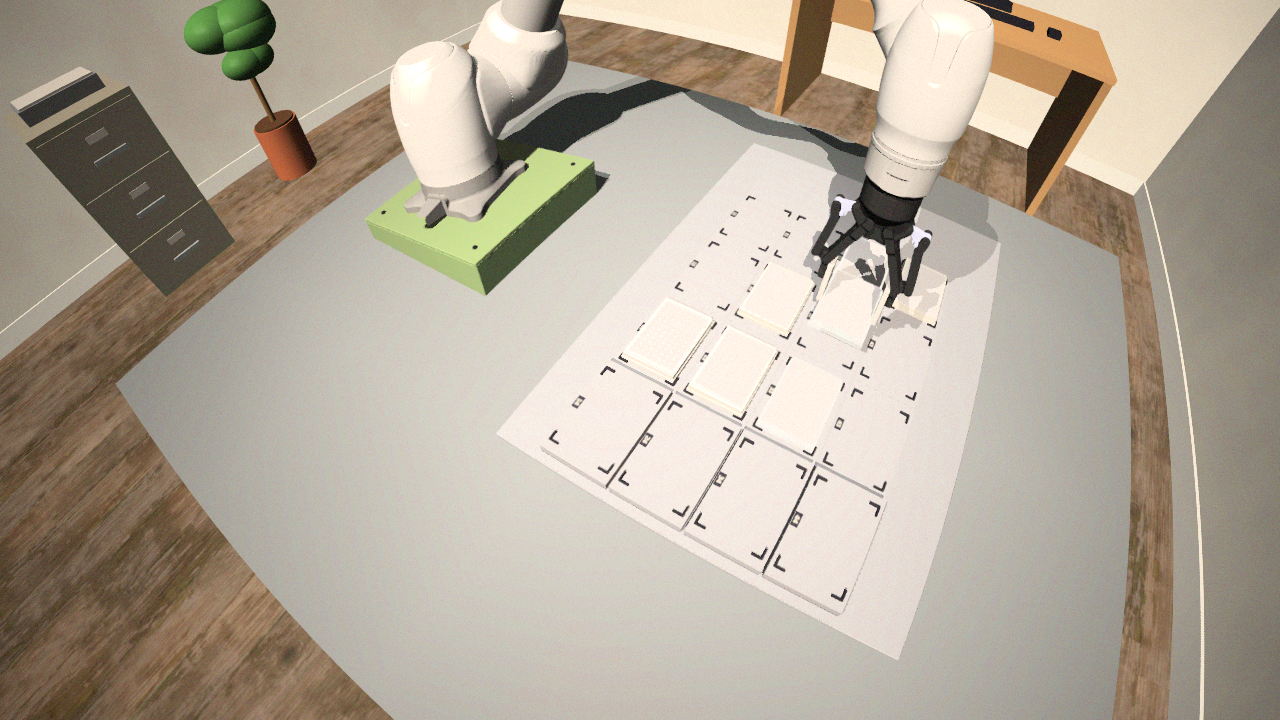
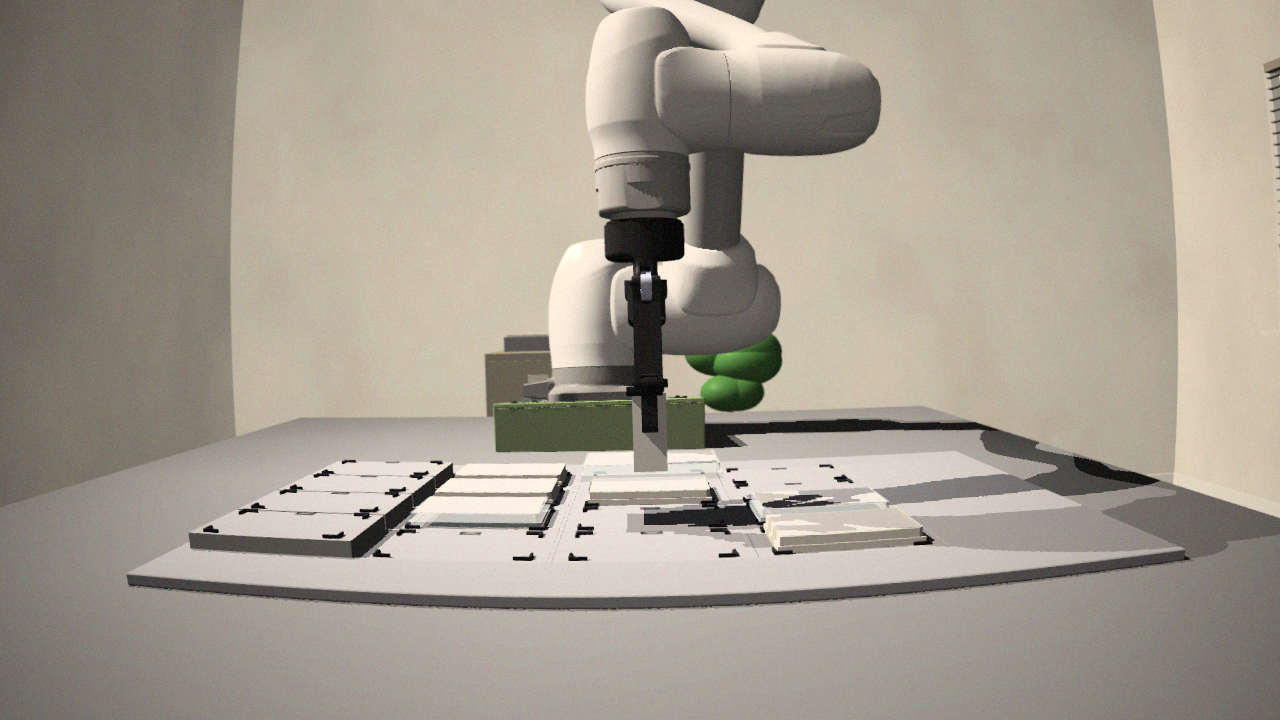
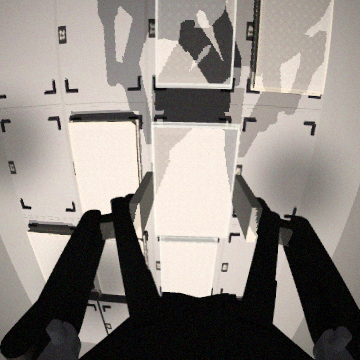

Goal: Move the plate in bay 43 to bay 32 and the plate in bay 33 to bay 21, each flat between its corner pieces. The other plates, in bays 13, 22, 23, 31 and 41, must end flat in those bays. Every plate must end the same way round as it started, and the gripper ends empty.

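Frame: origin at the arm's base, x right, y back, z down, level; centimetres.
Where they show: gripper, between the fingertips: (image 1: 848, 305) (image 2: 650, 463) (image 3: 192, 185); arm's base, origin of its link: (image 1: 466, 188) (image 2: 597, 400).
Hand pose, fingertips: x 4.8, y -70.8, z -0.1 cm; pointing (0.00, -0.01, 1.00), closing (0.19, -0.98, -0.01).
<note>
Things, the pixels of their top centre, and the offset from my fingertips. "*": a spot on its surface instead.
- bay 43, a spot on its surface: (image 2: 604, 461) (image 1: 851, 326) * dz -0.6, dx +4.5, dy -0.9 cm
- bay 33, a spot on its surface: (image 2: 483, 511) (image 3: 206, 269) * dz +3.9, dx +15.9, dy +0.0 cm
- bay 13, a spot on its surface: (image 1: 666, 340) * dz +3.9, dx +13.4, dy +24.3 cm
- bay 22, a spot on its surface: (image 3: 105, 165) (image 1: 781, 291) * dz +3.9, dx -2.7, dy +10.4 cm
- bay 23, a spot on its surface: (image 1: 733, 368) * dz +3.9, dx +14.7, dy +13.8 cm
- bay 31, a spot on its surface: (image 3: 195, 70) * dz +3.9, dx -11.4, dy -2.1 cm
- bay 41, a spot on its surface: (image 3: 292, 45) (image 1: 918, 291) * dz +3.9, dx -12.7, dy -12.8 cm
- Bay 42, a spot on its surface: (image 2: 653, 541) * dz +5.3, dx +1.6, dy -9.0 cm
My gripper (image 1: 857, 282) (image 2: 650, 447) (image 3: 192, 185) points down, shut on the long sides of the pale clear-edged plate from bay 43 (image 1: 843, 315) (image 2: 604, 461) (image 3: 195, 175). The plate is held level above bay 32, its shadow on the board below. The plate in bay 33 (image 1: 799, 402) (image 2: 483, 511) (image 3: 189, 265) lies flat. Bay 43 (image 1: 863, 443) (image 2: 465, 543) holds no plate. Other plates lie in bay 13 (image 1: 666, 340), bay 22 (image 1: 776, 295) (image 3: 105, 165), bay 23 (image 1: 733, 368), bay 31 (image 3: 195, 70) and bay 41 (image 1: 926, 291) (image 3: 292, 45). Bay 21 shows no plate.
The white board (image 1: 904, 626) (image 2: 653, 598) carries black corner pieces and bay labels. Its front row of bays (image 1: 626, 420) (image 2: 277, 534) is raised. The green robot base (image 1: 537, 205) (image 2: 554, 429) stands beside the board. Bay 42 (image 2: 653, 541) (image 3: 275, 150) shows no plate.
</note>
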